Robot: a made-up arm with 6 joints. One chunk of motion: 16 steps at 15 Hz.
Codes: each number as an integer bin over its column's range. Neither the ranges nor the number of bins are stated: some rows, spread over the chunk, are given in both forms.
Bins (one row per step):
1: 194 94 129 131 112 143
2: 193 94 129 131 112 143
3: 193 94 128 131 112 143
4: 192 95 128 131 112 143
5: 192 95 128 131 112 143
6: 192 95 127 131 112 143
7: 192 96 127 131 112 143
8: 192 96 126 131 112 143
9: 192 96 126 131 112 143
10: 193 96 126 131 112 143
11: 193 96 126 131 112 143
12: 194 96 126 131 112 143
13: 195 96 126 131 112 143
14: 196 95 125 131 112 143
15: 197 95 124 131 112 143
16: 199 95 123 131 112 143
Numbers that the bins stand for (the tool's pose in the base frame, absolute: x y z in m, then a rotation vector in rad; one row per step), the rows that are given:
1: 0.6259 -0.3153 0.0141 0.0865 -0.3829 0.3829
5: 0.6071 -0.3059 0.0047 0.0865 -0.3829 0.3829
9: 0.6071 -0.2965 -0.0141 0.0865 -0.3829 0.3829
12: 0.6259 -0.2965 -0.0141 0.0865 -0.3829 0.3829
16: 0.6729 -0.3059 -0.0424 0.0865 -0.3829 0.3829
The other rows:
2: 0.6165 -0.3153 0.0141 0.0865 -0.3829 0.3829
3: 0.6165 -0.3153 0.0047 0.0865 -0.3829 0.3829
4: 0.6071 -0.3059 0.0047 0.0865 -0.3829 0.3829
6: 0.6071 -0.3059 -0.0047 0.0865 -0.3829 0.3829
7: 0.6071 -0.2965 -0.0047 0.0865 -0.3829 0.3829
8: 0.6071 -0.2965 -0.0141 0.0865 -0.3829 0.3829
10: 0.6165 -0.2965 -0.0141 0.0865 -0.3829 0.3829
11: 0.6165 -0.2965 -0.0141 0.0865 -0.3829 0.3829
13: 0.6353 -0.2965 -0.0141 0.0865 -0.3829 0.3829
14: 0.6447 -0.3059 -0.0235 0.0865 -0.3829 0.3829
15: 0.6541 -0.3059 -0.0329 0.0865 -0.3829 0.3829

